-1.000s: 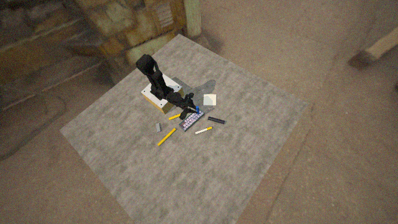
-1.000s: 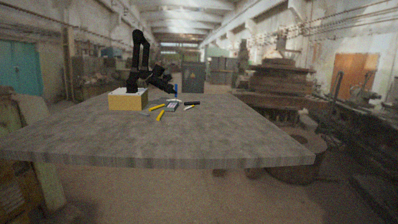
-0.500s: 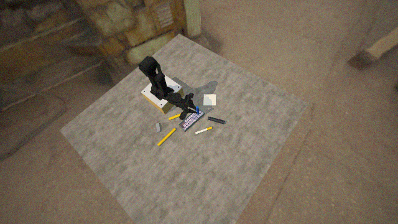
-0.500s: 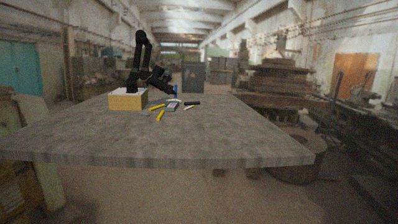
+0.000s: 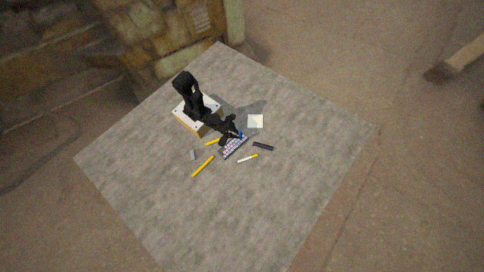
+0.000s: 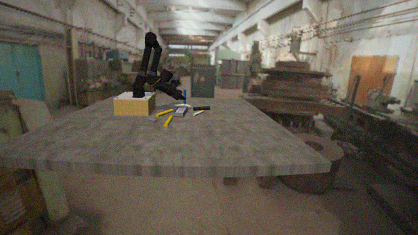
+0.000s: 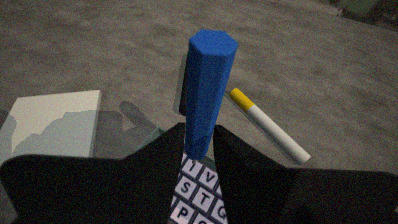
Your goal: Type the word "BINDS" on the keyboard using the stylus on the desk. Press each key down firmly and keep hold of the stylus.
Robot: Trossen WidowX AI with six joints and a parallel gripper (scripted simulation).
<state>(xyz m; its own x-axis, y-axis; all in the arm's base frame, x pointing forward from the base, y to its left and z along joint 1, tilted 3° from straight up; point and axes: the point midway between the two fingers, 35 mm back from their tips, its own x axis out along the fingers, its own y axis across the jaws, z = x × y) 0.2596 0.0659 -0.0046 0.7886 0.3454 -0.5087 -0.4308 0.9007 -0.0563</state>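
Right now my gripper tip is 100 mm short of the white-and-yellow stick, 80 mm above it and 40 mm to the left of it. The rest, counted from my gripper tip: blue stylus: 20 mm below; black rod: 110 mm ahead, 70 mm below, 60 mm to the left; white sheet: 170 mm to the left, 80 mm below, 30 mm behind.
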